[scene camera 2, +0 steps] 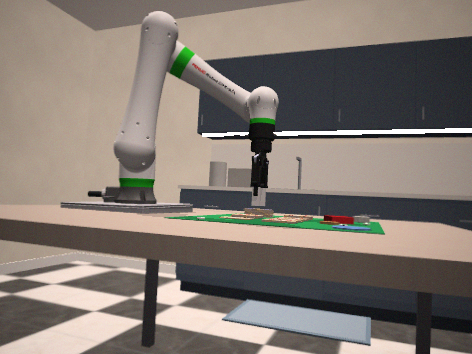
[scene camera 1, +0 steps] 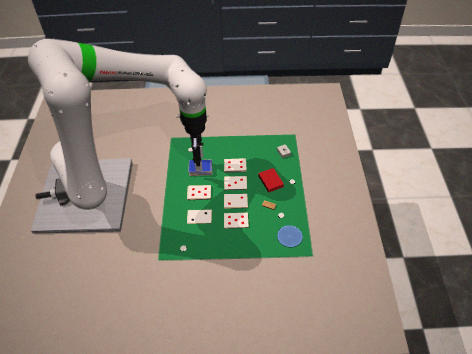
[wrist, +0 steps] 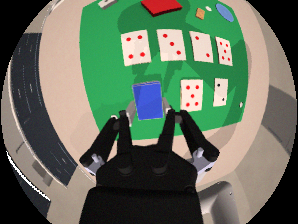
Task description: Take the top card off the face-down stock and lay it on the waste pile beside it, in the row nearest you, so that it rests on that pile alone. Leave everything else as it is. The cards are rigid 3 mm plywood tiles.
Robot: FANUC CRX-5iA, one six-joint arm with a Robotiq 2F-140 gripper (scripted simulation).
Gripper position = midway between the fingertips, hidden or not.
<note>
In view: my gripper (scene camera 2: 258, 205).
My gripper also shows in the wrist view (wrist: 148, 104).
</note>
